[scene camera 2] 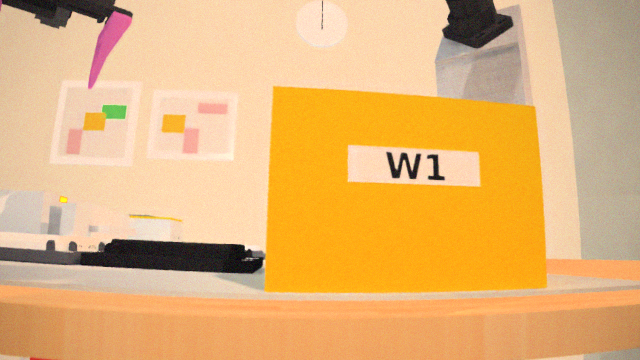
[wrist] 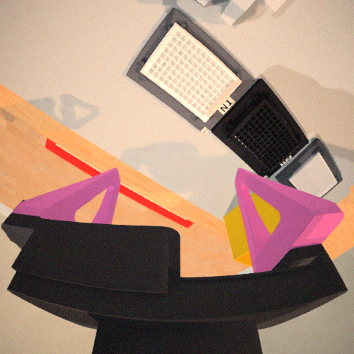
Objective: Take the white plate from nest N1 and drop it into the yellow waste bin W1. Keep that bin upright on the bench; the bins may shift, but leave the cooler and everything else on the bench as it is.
Scene:
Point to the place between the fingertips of the gripper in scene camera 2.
40,74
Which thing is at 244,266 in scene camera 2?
A black nest N3.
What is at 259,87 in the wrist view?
A black nest N3.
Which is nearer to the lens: the black plate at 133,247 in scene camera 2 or the yellow-topped tube rack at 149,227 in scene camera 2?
The black plate.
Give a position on a white plate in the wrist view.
181,65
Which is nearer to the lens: the black plate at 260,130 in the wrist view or the yellow waste bin W1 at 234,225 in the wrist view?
The black plate.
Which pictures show the black plate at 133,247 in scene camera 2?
Scene camera 2 and the wrist view: all of them.

